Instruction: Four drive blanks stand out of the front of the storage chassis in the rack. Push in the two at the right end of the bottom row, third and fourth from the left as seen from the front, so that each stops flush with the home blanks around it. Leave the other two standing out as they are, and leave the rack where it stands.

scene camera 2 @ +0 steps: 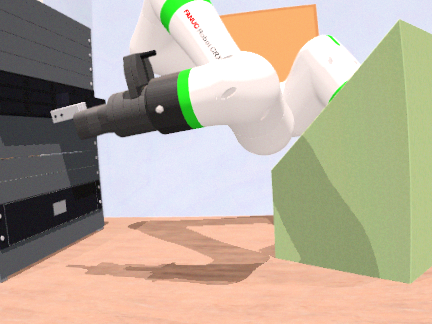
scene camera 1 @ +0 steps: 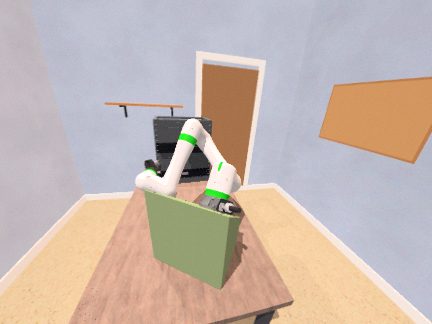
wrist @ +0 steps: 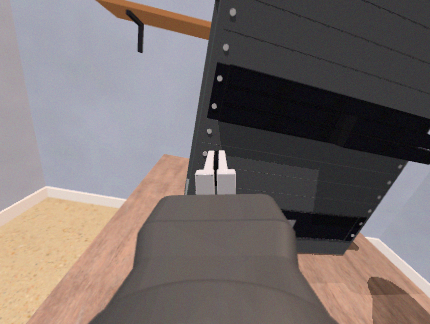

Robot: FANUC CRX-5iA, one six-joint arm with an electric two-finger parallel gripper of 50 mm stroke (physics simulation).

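Seen in the pictures: gripper, fingertip midpoint: [scene camera 2: 54, 116] [scene camera 1: 157, 161] [wrist: 216, 161]; arm's base, link origin: [scene camera 1: 212, 209].
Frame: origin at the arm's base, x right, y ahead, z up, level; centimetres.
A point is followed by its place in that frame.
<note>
The storage chassis [scene camera 2: 25, 95] {x 0.3, y 76.5, z 10.7 cm} [wrist: 310, 97] {x 6.0, y 75.1, z 13.4 cm} is the black band at mid-height in the dark rack [scene camera 1: 182, 128] {x 11.8, y 75.3, z 27.8 cm} [scene camera 2: 45, 50] {x 11.8, y 75.3, z 23.0 cm} [wrist: 310, 45] {x 3.9, y 77.2, z 21.0 cm}. A dark part [scene camera 2: 98, 100] {x 28.7, y 66.0, z 11.4 cm} [wrist: 419, 154] {x 29.4, y 65.9, z 8.2 cm} stands out at the right end of its lower edge; separate blanks there are hard to tell apart. My gripper [scene camera 1: 152, 165] {x -13.3, y 65.9, z 4.4 cm} [scene camera 2: 54, 116] {x -13.3, y 65.9, z 4.4 cm} [wrist: 216, 161] {x -13.3, y 65.9, z 4.4 cm} is shut and empty. In the wrist view its tips overlap the rack's left side, below the chassis. In the second scene view they are in front of the rack; contact cannot be told. The arm partly covers the rack in the first scene view.
The rack stands on the wooden table [scene camera 1: 120, 270] {x -44.7, y 9.3, z -26.9 cm} [scene camera 2: 165, 300] {x -23.6, y 47.8, z -26.9 cm} [wrist: 90, 265] {x -29.4, y 80.3, z -26.9 cm}. A black panel [scene camera 2: 30, 220] {x 0.7, y 78.0, z -16.6 cm} [wrist: 320, 227] {x 24.3, y 72.3, z -16.1 cm} with a pale label is low in the rack. A green block [scene camera 1: 190, 240] {x -16.0, y -9.2, z -3.2 cm} [scene camera 2: 360, 175] {x -22.3, y 14.1, z -9.4 cm} stands by the arm. A shelf [scene camera 1: 145, 105] [wrist: 165, 17] is on the wall.
</note>
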